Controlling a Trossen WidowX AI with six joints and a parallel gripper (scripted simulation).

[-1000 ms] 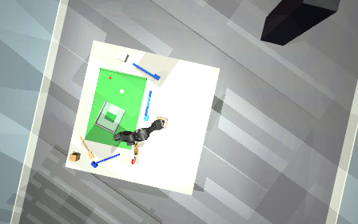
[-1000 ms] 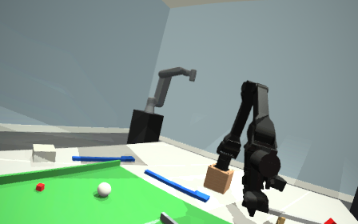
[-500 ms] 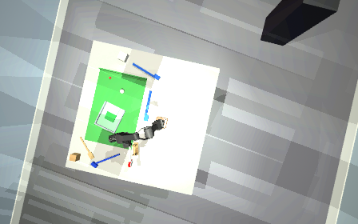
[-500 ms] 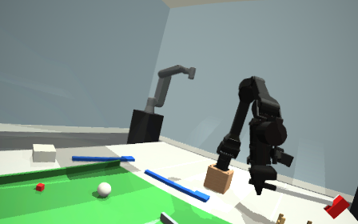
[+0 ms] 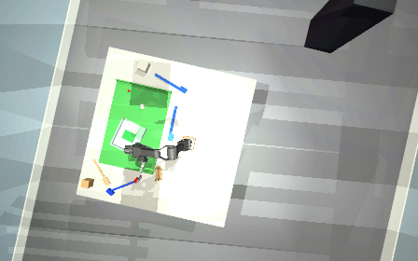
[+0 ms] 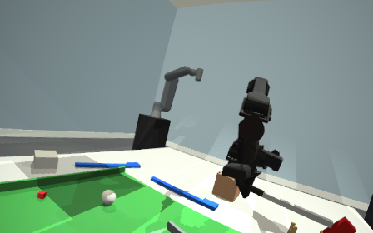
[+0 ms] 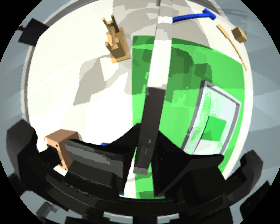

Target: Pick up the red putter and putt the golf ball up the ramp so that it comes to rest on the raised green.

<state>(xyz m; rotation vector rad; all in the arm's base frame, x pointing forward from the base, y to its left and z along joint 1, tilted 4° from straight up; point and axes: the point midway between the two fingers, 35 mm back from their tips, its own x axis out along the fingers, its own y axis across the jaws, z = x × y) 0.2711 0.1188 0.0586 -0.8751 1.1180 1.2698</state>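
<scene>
Right now the red putter is 10 mm ahead of my gripper tip, 120 mm to the left of it and 20 mm above it. Also, from my gripper tip: small red cube: 340 mm ahead, 430 mm to the right, 110 mm below; wooden cube: 480 mm ahead, 410 mm to the left, 90 mm below; white golf ball: 180 mm ahead, 330 mm to the right, 100 mm below.
</scene>
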